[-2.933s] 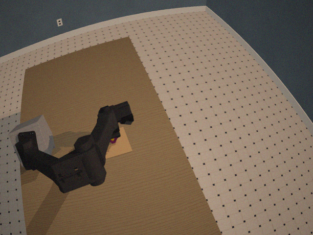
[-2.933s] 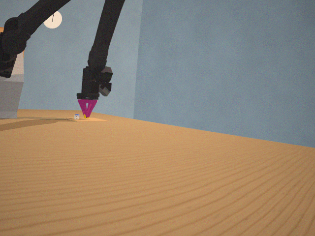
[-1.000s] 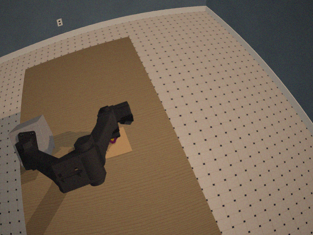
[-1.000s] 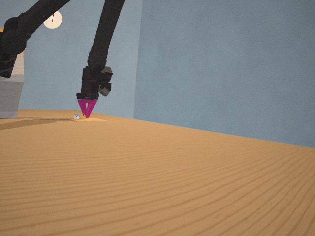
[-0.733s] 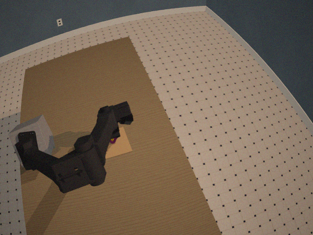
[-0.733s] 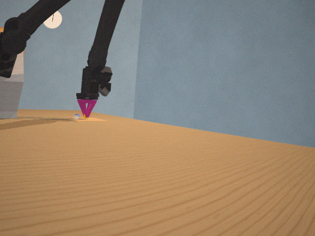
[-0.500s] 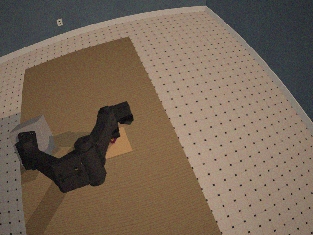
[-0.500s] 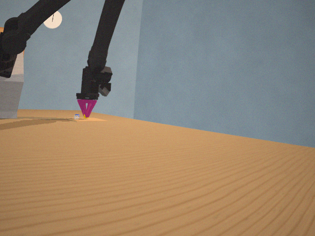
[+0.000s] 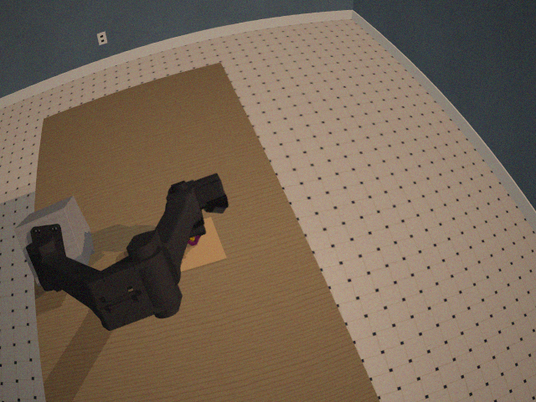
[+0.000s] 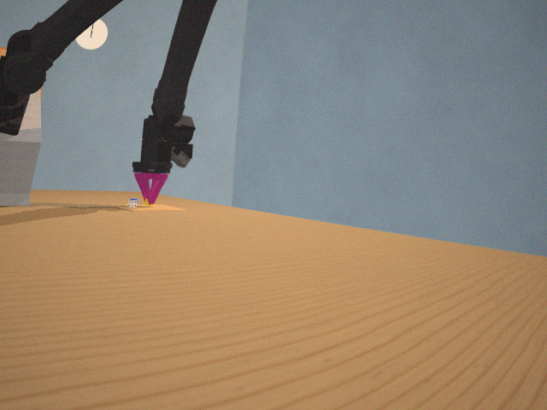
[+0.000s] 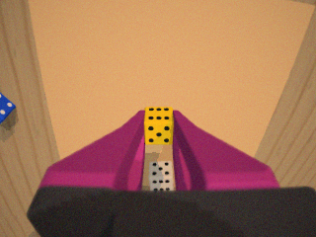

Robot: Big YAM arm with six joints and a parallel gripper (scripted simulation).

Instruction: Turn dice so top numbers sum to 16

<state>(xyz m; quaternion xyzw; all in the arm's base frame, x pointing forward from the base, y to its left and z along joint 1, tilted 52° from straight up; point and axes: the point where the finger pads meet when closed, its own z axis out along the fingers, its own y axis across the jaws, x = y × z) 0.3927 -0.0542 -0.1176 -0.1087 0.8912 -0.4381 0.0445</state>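
My gripper is now right at the yellow die. Also, from my hand: mat: 20 mm below; white die: 50 mm behind, 10 mm to the right, 10 mm below; blue die: 100 mm to the left, 10 mm below, 10 mm behind.
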